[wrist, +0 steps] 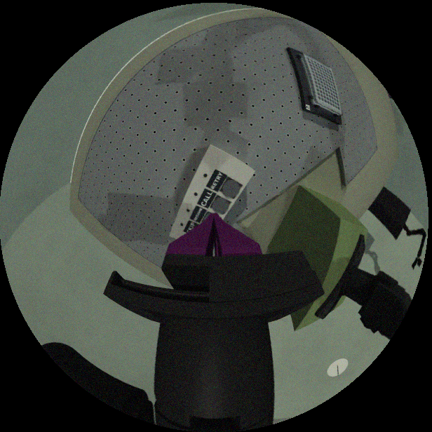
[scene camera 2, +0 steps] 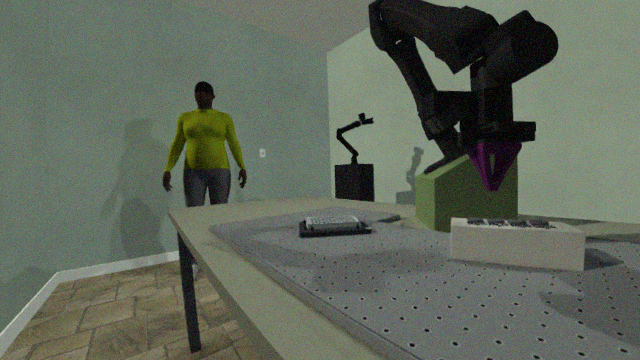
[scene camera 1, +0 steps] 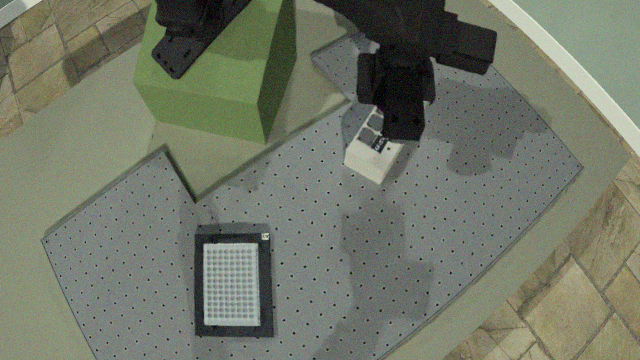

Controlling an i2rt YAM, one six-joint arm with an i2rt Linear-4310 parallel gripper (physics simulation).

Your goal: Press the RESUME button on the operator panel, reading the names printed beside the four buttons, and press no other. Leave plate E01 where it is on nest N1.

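Frame: origin at the arm's base, x ahead, y down, z left, level; millimetres.
Where they show: gripper, fingertip midpoint: [scene camera 2: 492, 190]; arm's base, link origin: [scene camera 2: 458, 156] [scene camera 1: 205, 20].
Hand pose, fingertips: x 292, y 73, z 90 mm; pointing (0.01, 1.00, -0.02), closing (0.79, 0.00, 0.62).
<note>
Each offset is from my fingertips to the centre of the thing. Level surfaces: height alone.
The white operator panel {dx -1, dy +77, dz +22 mm} [scene camera 1: 370, 163] [scene camera 2: 515, 246] [wrist: 234, 162] carries grey buttons in a row. In the wrist view the RETRY label [wrist: 216, 180] and CALL label [wrist: 206, 198] are readable, then a smaller label [wrist: 198, 215] that looks like RESUME, then a partly hidden SKIP label [wrist: 190, 227]. The RETRY button [wrist: 230, 188] and CALL button [wrist: 220, 205] show; the other two are hidden behind my purple fingers. My gripper [scene camera 2: 493, 190] [wrist: 213, 217] is shut and empty, its tips above the panel with a gap. Plate E01 {dx -8, dy +86, dz -332 mm} [scene camera 1: 231, 285] [scene camera 2: 332, 220] [wrist: 322, 85] sits on nest N1 {dx -8, dy +94, dz -332 mm} [scene camera 1: 267, 300] [scene camera 2: 335, 232] [wrist: 298, 80].
The perforated grey board {dy +106 mm} [scene camera 1: 310, 240] [scene camera 2: 380, 280] [wrist: 145, 150] lies under the panel and nest. A green block [scene camera 1: 200, 95] [scene camera 2: 425, 205] [wrist: 305, 225] stands beside the panel, under the arm's base. A person in yellow [scene camera 2: 206, 140] stands beyond the table. Another small arm [scene camera 2: 345, 142] stands on a black pedestal [scene camera 2: 354, 181].
</note>
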